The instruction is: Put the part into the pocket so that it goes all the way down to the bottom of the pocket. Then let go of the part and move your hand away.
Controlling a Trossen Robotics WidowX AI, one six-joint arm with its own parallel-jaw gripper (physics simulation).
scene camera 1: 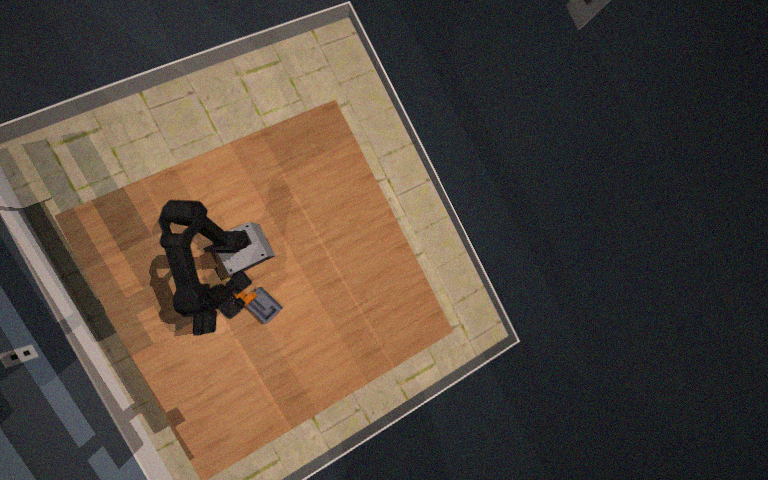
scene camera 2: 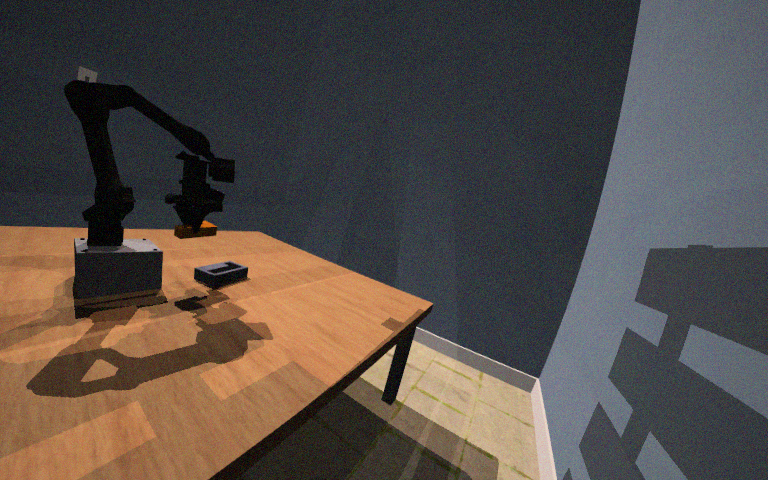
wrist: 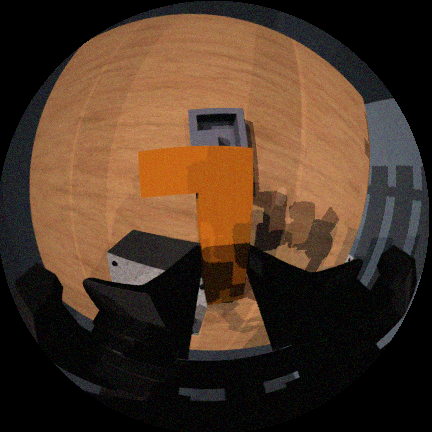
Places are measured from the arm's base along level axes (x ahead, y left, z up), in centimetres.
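Pixels of known places: gripper, fingertip midpoint: (scene camera 1: 235, 291) (scene camera 2: 192, 232) (wrist: 221, 249); arm's base, link origin: (scene camera 1: 240, 240) (scene camera 2: 104, 243).
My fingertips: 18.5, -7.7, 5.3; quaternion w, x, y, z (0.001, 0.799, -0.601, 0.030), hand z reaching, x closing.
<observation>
Ahead of a thing's pixels: the offset from my fingertips to its top centre, as dx, dy, dz. Level surfaces: height alone.
The orange L-shaped part {+0.9, +1.9, +2.4} (scene camera 1: 246, 296) (scene camera 2: 209, 228) (wrist: 225, 172) is held in the air, well above the table. My gripper (scene camera 1: 240, 295) (scene camera 2: 196, 228) (wrist: 221, 249) is shut on its long leg; the short leg points left at the far end in the wrist view. The grey-blue block with the pocket {+10.4, +1.3, -12.2} (scene camera 1: 259, 309) (scene camera 2: 224, 276) (wrist: 241, 125) lies on the table. The part is above it and not touching it. In the wrist view the part hides the block's near portion, and the pocket's far end shows beyond the part. The pocket's recess looks dark.
The arm's grey base box (scene camera 1: 257, 249) (scene camera 2: 118, 274) (wrist: 132, 267) stands on the wooden table {dz -15.8} (scene camera 1: 339, 271) (scene camera 2: 317, 316) (wrist: 150, 75) near the pocket block. The arm's shadow falls across the table. A table corner and leg (scene camera 2: 399, 362) show at the right in scene view 2.
</observation>
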